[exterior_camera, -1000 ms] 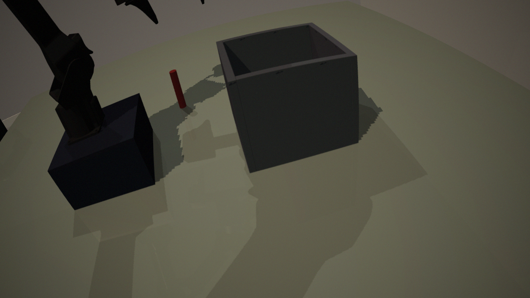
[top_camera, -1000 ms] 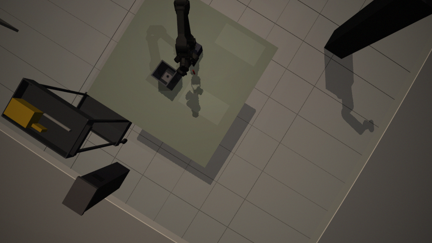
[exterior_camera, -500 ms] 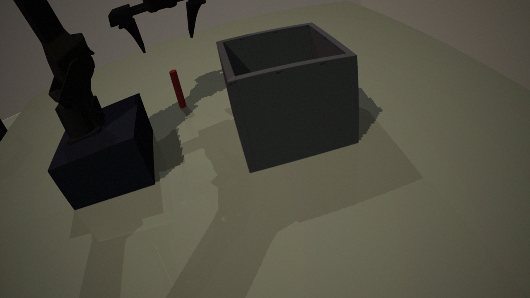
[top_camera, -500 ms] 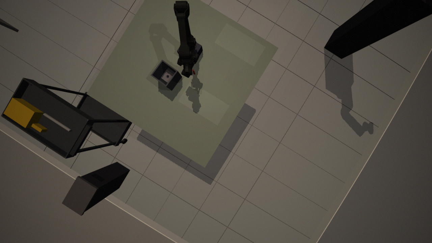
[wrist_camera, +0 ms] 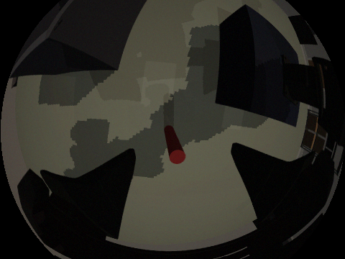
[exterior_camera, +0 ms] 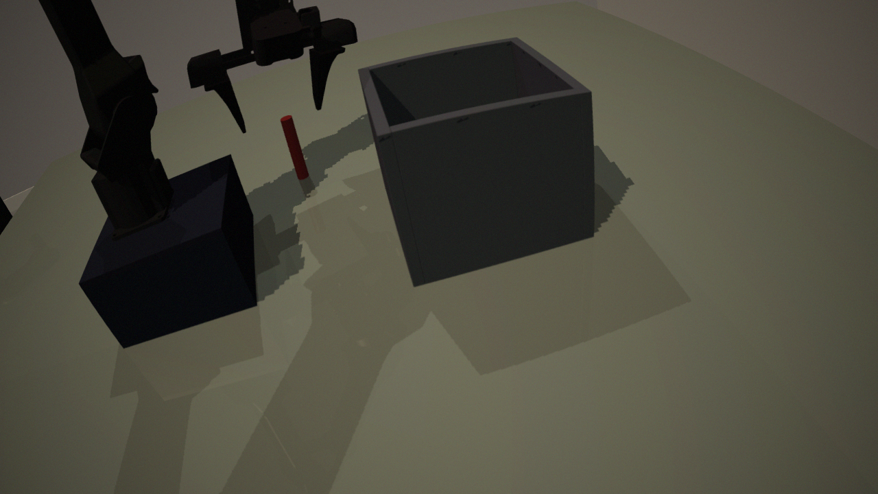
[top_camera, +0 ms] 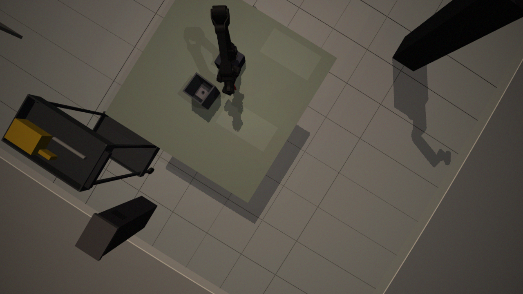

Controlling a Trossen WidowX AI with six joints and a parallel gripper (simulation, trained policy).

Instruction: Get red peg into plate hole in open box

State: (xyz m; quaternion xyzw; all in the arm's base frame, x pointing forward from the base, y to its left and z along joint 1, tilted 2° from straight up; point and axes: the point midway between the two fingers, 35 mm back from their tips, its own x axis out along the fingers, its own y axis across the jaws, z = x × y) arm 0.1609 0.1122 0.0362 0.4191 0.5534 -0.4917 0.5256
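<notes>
Now: gripper tip 40 mm above the red peg, 10 mm to the right of it and 10 mm short of it.
</notes>
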